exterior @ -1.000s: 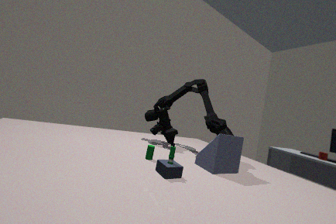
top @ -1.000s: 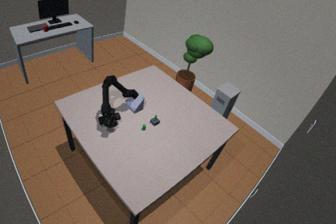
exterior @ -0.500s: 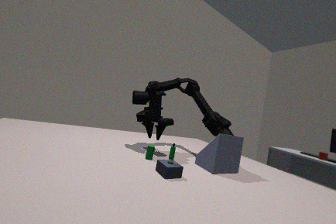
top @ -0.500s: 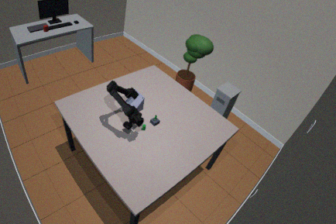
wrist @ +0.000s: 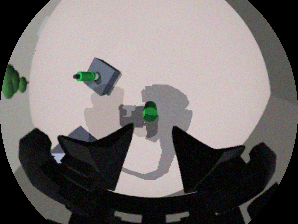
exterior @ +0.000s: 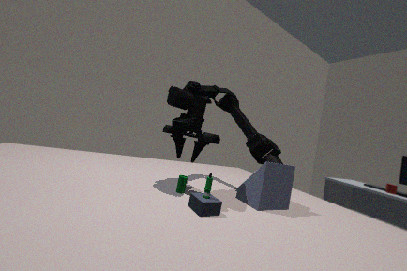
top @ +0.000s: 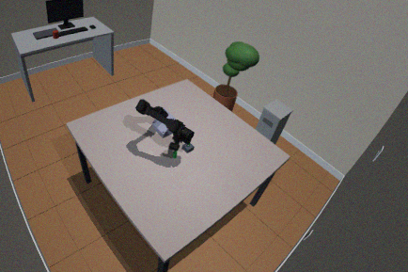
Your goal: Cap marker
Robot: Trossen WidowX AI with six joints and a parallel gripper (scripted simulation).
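Right now the green cap is 8 cm below my gripper tip and 1 cm behind it. From my gripper tip the other things lie so: holder block: 13 cm to the left, 8 cm below, 2 cm behind.
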